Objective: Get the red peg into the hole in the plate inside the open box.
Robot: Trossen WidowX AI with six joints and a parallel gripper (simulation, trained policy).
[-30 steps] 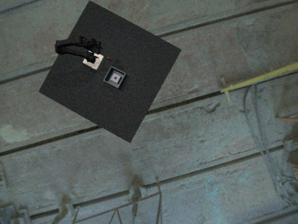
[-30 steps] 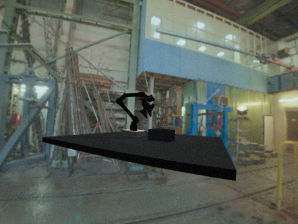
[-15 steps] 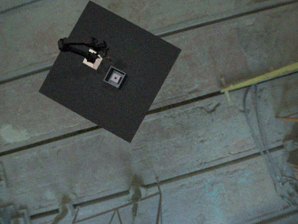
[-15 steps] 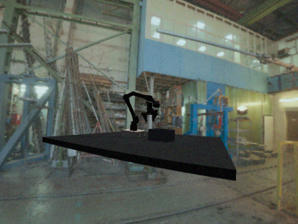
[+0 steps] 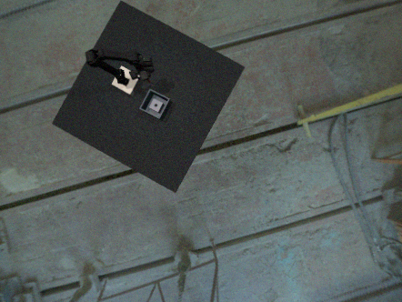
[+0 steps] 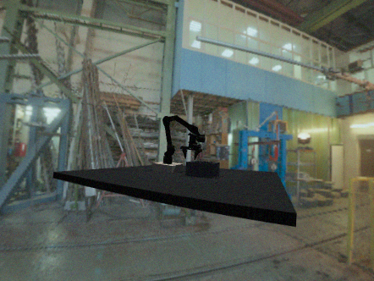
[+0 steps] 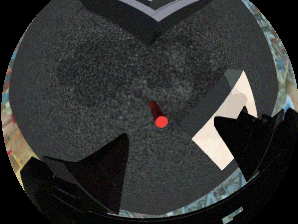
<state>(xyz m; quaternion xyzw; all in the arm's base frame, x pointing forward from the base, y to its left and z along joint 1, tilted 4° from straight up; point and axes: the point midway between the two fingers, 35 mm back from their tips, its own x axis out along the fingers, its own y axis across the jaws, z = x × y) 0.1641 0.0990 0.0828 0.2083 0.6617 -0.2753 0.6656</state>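
Now: the red peg 1 cm to the left of my gripper tip and 7 cm below it. Round my gripper tip: dark box (17 cm ahead, 17 cm to the right, 8 cm below); pale plate (17 cm ahead, 17 cm to the right, 6 cm below).
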